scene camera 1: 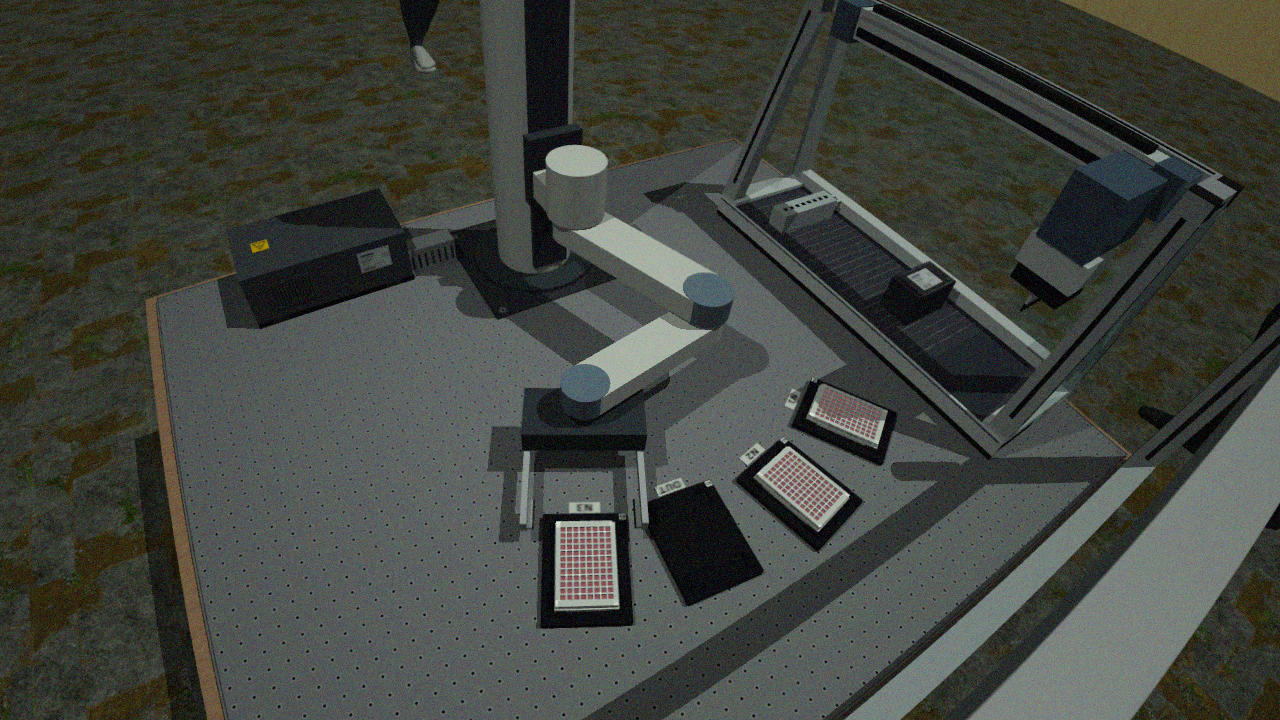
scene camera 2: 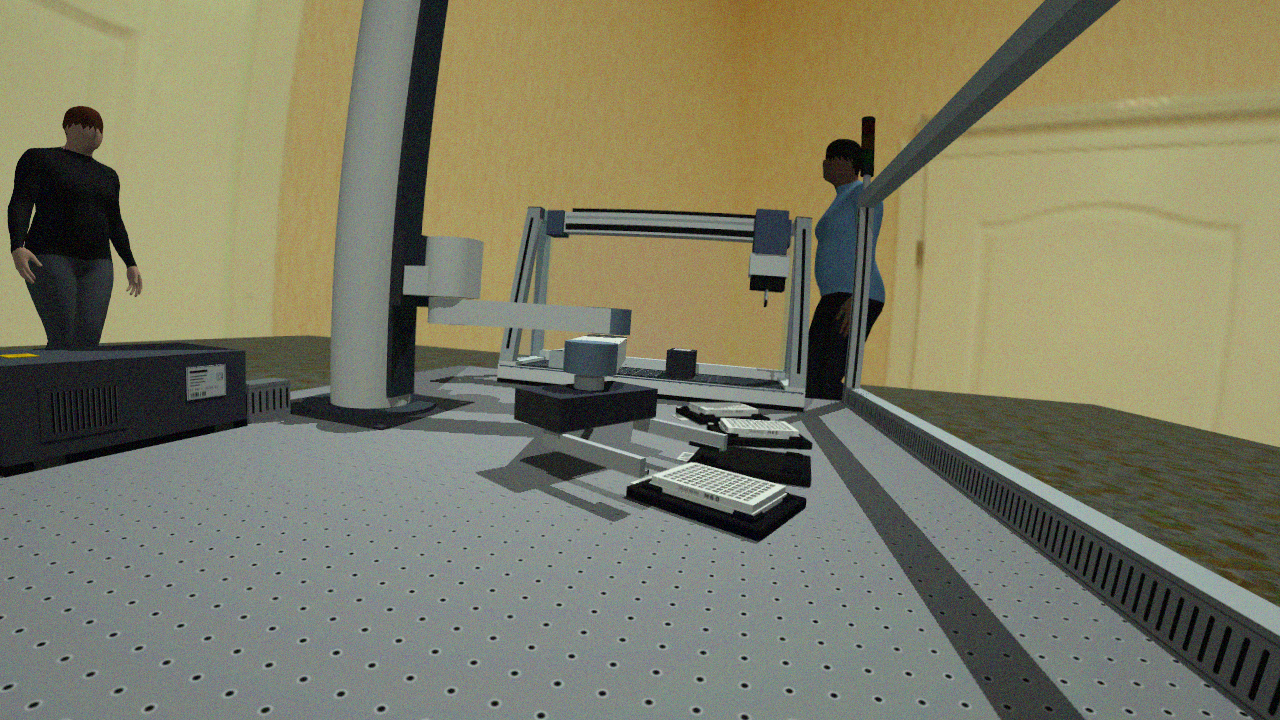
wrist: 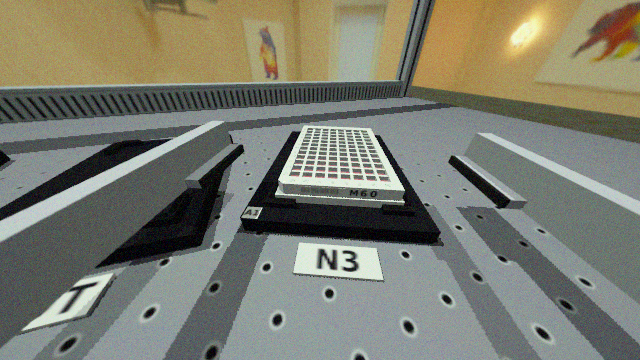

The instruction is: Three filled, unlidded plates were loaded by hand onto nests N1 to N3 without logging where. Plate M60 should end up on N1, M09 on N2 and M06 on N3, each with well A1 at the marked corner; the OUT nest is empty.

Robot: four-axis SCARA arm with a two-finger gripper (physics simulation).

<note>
The pictures show: my gripper, an OUT nest, a nest N3, a dark control box and a nest N2.
My gripper also shows in scene camera 1.
</note>
